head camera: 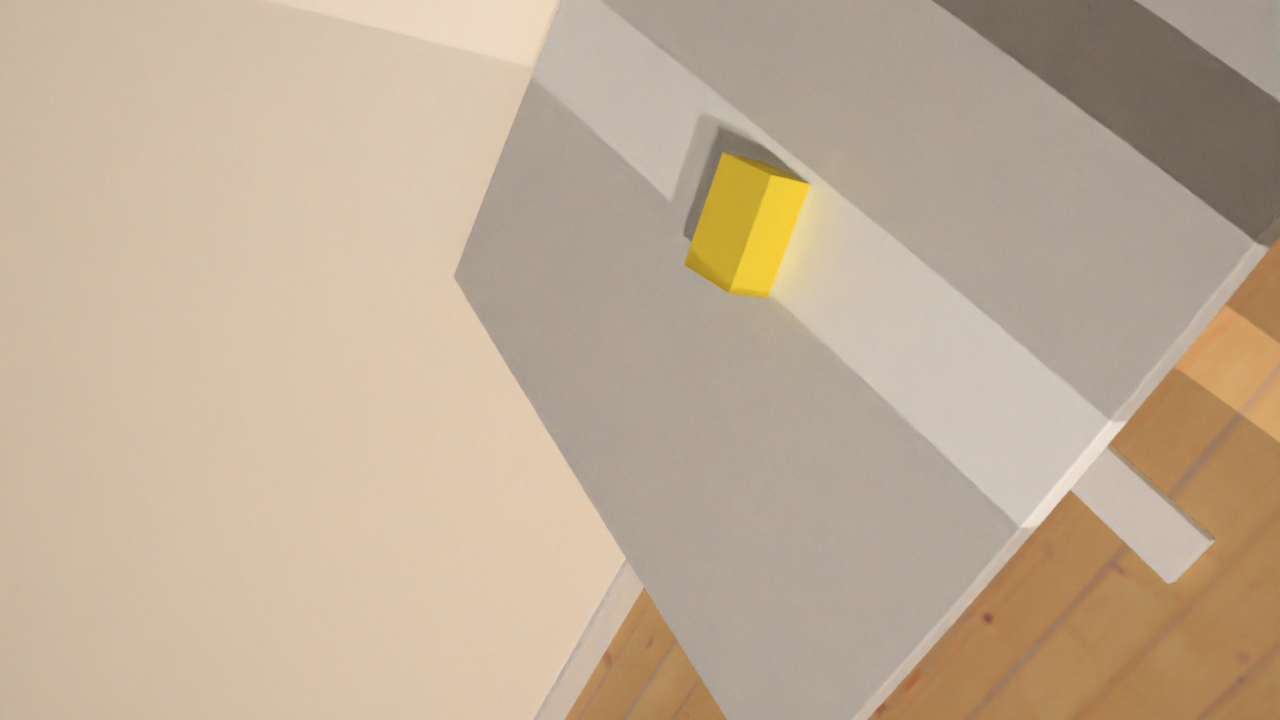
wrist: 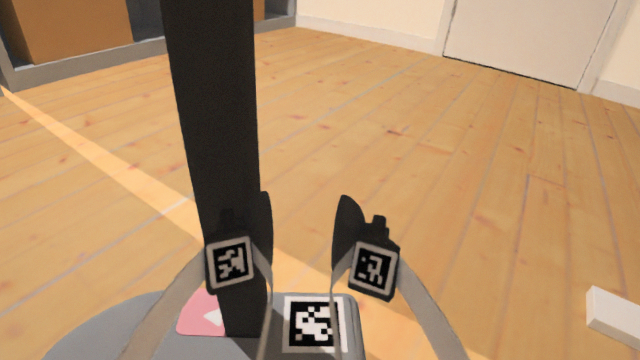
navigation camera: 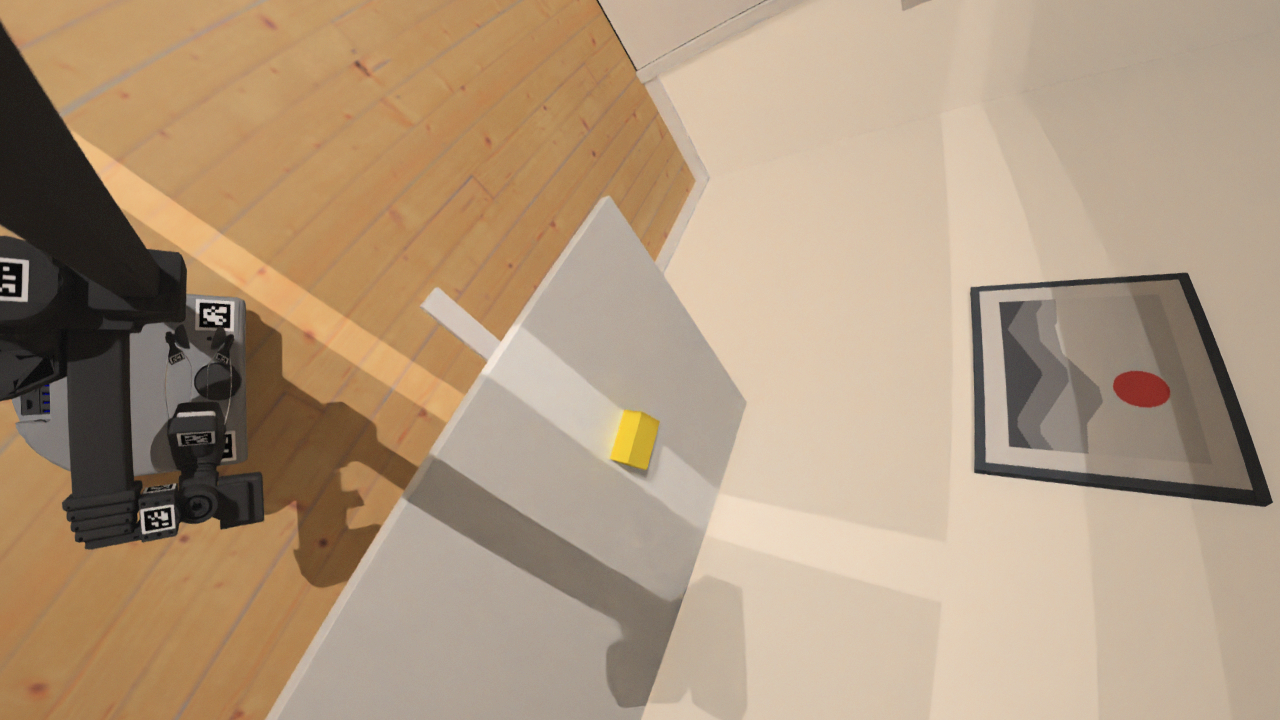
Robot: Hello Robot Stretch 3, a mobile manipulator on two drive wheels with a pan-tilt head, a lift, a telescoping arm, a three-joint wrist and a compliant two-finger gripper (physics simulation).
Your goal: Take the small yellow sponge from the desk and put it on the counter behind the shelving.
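Frame: origin at the robot's base, x ahead, y left, z up, level; metres.
Where they show: gripper, fingertip midpoint: [wrist: 303,219] [navigation camera: 201,326]; robot's base, link origin: [navigation camera: 216,378].
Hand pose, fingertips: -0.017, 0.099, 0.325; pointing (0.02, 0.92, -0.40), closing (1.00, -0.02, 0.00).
Things, the pixels of their top centre, and the offset from my fingertips, as dx, dy, dz. "spot": a spot on its surface instead. Level surfaces: height alone.
- small yellow sponge, top centre: [head camera: 725,221] [navigation camera: 644,441] +0.614, -0.211, +0.440
- grey-white desk, surface height: dz +0.395
- brown box, surface spot: [wrist: 75,30] spot: -0.977, +1.271, -0.146
The small yellow sponge [head camera: 747,223] [navigation camera: 634,440] sits on the grey-white desk [head camera: 716,429] [navigation camera: 402,617], towards the wall side and near one end, partly in a strip of light. My gripper [navigation camera: 198,340] [wrist: 303,219] is open and empty, with its two fingers apart above the robot's base. It is off the desk's long front edge, well away from the sponge. The counter does not show in these views.
The desk's white foot [head camera: 1145,519] [navigation camera: 460,322] [wrist: 615,315] juts out over the wooden floor. A wall with a framed picture [navigation camera: 1029,376] stands behind the desk. In the wrist view, grey shelving [wrist: 90,62] holds a brown box [wrist: 75,30], and a door [wrist: 530,40] is at the back.
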